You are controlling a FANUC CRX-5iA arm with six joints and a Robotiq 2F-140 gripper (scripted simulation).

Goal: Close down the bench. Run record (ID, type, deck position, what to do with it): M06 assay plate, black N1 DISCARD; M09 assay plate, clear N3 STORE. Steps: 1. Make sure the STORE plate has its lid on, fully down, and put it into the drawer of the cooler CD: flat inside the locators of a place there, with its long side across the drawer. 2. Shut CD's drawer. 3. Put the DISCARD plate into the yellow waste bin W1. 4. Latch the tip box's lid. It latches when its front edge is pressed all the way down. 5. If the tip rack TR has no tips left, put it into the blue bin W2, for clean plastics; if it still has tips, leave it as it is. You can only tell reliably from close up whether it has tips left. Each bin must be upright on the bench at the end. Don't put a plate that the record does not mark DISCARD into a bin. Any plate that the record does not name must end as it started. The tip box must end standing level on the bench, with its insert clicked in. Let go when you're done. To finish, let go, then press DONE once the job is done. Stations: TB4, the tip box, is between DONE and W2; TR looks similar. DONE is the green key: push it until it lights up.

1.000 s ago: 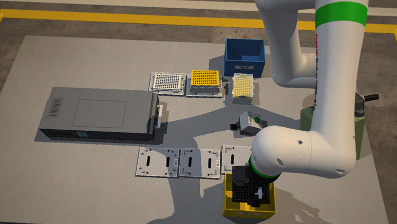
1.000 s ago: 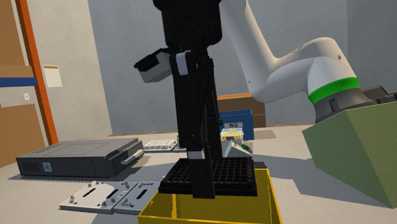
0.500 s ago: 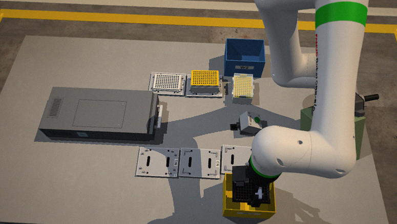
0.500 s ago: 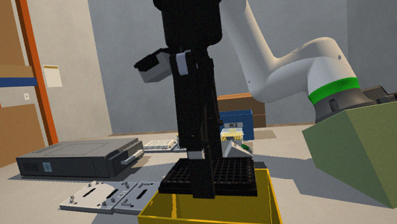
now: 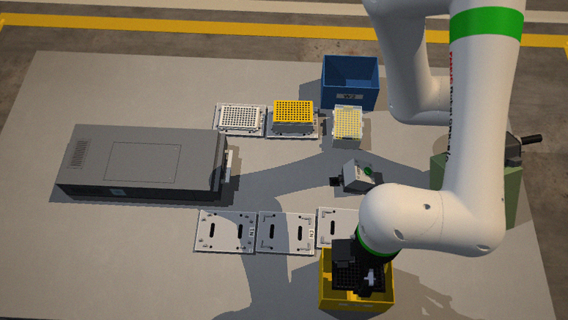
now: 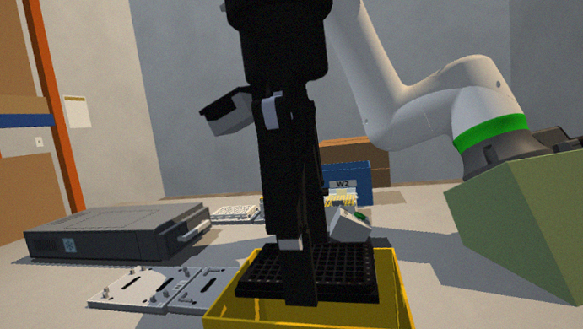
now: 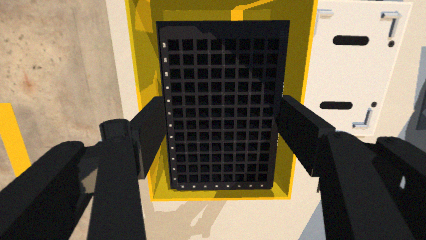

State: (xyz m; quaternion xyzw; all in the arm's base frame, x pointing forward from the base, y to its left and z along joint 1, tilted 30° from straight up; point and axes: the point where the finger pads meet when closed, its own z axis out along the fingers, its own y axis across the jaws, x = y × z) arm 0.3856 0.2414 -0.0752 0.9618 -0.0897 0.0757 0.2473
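Now: hand 11 cm above the yellow bin W1. Round my hand: black assay plate 2 cm below; then green DONE key 11 cm behind, 30 cm to the right, 9 cm below; then tip rack TR 6 cm ahead, 55 cm to the right, 10 cm below.
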